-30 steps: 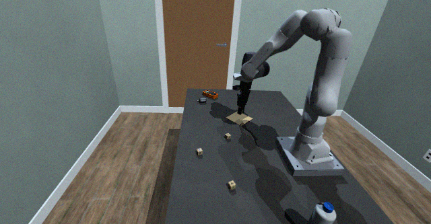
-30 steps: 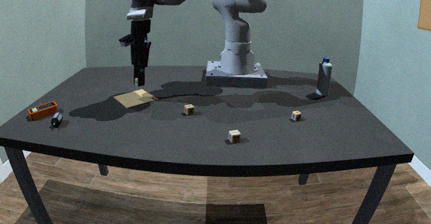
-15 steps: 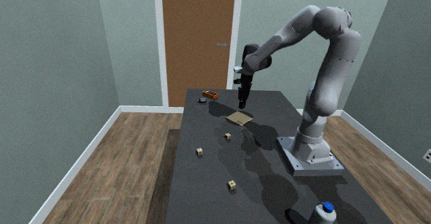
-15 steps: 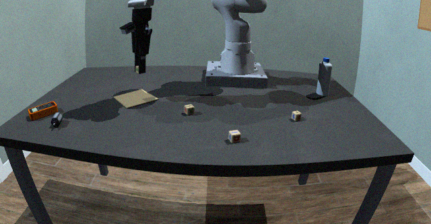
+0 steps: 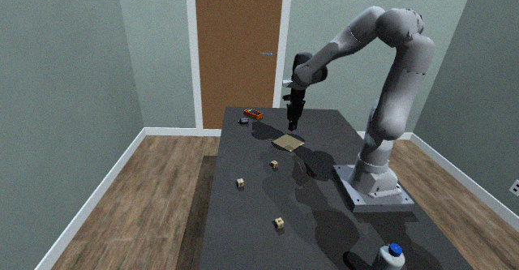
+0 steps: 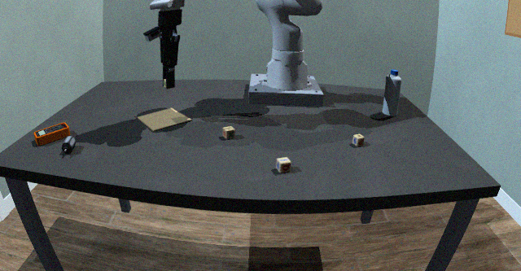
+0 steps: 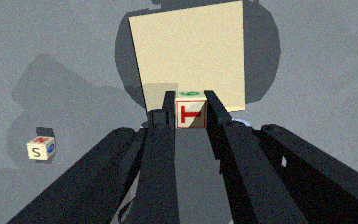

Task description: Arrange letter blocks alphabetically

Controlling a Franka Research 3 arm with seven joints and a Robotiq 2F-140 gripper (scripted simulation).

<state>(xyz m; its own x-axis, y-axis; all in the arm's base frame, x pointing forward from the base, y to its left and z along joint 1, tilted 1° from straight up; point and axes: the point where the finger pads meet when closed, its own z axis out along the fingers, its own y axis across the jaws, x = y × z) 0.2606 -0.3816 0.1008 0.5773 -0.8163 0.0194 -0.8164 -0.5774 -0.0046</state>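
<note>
My hand is 10 mm short of the tan mat, 20 mm to the left of it and 140 mm above it. Round my hand: block 20 mm below; then orange device 200 mm ahead, 390 mm to the right, 120 mm below.
</note>
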